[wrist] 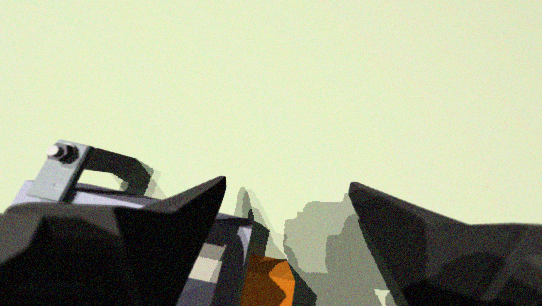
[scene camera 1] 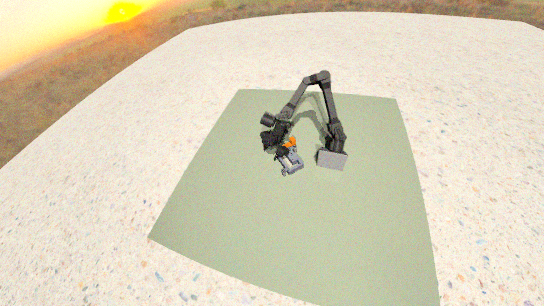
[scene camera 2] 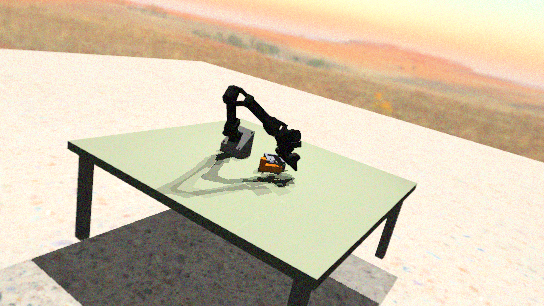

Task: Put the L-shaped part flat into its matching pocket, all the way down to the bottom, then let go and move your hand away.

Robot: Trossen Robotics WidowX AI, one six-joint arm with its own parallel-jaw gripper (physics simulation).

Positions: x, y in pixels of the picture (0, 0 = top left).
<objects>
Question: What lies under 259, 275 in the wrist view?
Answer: An orange L-shaped part.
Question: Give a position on a grey pocket block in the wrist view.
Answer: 66, 161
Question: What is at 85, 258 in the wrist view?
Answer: My gripper.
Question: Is my gripper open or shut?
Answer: Open.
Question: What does my gripper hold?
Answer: Nothing.
</objects>
